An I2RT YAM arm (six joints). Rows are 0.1 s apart.
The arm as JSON. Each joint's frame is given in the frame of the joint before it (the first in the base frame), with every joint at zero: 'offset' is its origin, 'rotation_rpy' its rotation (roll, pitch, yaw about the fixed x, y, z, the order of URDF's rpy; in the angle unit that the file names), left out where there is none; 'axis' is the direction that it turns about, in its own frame. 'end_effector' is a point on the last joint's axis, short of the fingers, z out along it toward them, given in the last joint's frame.
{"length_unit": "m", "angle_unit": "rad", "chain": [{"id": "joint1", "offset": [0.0, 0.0, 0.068], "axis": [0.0, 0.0, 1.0]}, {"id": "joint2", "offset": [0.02, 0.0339, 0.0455], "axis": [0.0, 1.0, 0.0]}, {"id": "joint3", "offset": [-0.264, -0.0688, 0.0], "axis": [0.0, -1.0, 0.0]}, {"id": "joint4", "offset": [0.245, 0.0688, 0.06], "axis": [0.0, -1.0, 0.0]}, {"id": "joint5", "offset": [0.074, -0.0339, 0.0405], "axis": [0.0, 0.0, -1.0]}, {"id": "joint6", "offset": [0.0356, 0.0, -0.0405], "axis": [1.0, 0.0, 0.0]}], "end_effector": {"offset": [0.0, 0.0, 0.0], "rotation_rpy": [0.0, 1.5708, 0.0]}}
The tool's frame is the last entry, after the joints.
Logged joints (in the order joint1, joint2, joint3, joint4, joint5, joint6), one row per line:
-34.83 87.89 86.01 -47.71 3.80 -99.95
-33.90 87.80 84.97 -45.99 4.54 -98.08
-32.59 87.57 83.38 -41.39 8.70 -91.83
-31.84 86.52 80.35 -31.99 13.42 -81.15
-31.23 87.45 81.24 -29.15 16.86 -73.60
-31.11 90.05 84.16 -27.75 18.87 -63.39
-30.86 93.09 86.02 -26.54 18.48 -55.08
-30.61 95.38 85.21 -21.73 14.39 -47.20
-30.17 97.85 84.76 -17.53 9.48 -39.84
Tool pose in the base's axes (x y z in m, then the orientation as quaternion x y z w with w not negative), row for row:
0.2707 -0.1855 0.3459 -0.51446 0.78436 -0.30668 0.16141
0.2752 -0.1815 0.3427 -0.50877 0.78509 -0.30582 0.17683
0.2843 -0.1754 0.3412 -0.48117 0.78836 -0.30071 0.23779
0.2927 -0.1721 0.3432 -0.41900 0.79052 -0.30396 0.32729
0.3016 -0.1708 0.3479 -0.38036 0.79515 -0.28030 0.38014
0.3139 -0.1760 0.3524 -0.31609 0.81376 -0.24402 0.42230
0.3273 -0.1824 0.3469 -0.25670 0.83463 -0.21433 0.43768
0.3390 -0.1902 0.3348 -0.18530 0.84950 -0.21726 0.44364
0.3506 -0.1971 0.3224 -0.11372 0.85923 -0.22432 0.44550
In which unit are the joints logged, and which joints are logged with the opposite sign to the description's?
The joints are logged in degrees. Opposite sign: joint5.
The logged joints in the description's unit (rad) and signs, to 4 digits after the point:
-0.6079 1.5340 1.5012 -0.8327 -0.0663 -1.7445
-0.5917 1.5324 1.4830 -0.8027 -0.0792 -1.7118
-0.5688 1.5284 1.4553 -0.7224 -0.1518 -1.6027
-0.5557 1.5101 1.4024 -0.5583 -0.2342 -1.4163
-0.5451 1.5263 1.4179 -0.5088 -0.2943 -1.2846
-0.5430 1.5717 1.4689 -0.4843 -0.3293 -1.1064
-0.5386 1.6247 1.5013 -0.4632 -0.3225 -0.9613
-0.5342 1.6647 1.4872 -0.3793 -0.2512 -0.8238
-0.5266 1.7078 1.4793 -0.3060 -0.1655 -0.6953

